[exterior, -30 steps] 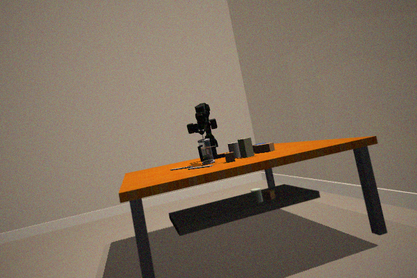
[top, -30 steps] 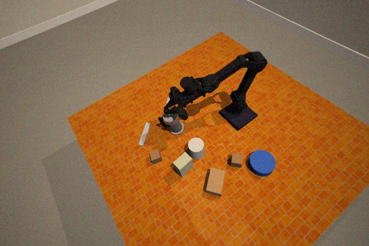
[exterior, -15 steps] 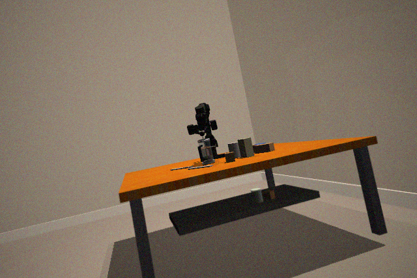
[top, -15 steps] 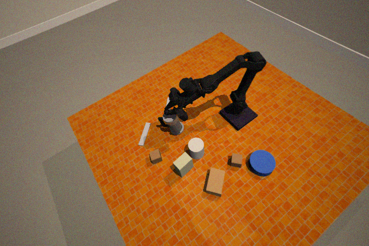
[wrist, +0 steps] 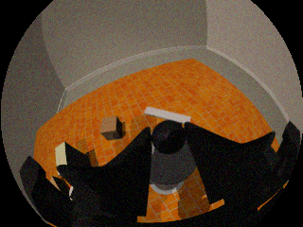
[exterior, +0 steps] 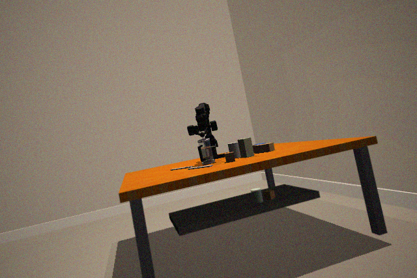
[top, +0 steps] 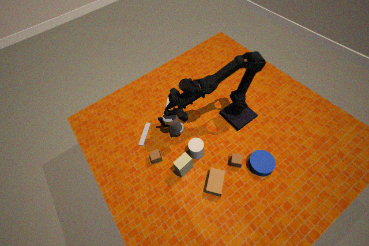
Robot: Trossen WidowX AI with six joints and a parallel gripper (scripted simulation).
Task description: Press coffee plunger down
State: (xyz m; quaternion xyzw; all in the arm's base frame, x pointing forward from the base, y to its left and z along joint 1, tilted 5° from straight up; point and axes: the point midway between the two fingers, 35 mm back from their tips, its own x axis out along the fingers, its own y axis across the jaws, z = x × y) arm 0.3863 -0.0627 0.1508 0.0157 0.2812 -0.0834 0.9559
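My gripper tip is 9 cm above the coffee press and 1 cm past it. Also, from my gripper tip: white cylinder (19 cm to the left, 14 cm below, 7 cm behind); tan flat box (38 cm to the left, 16 cm below, 8 cm behind); blue disc (39 cm to the left, 33 cm behind, 16 cm below).
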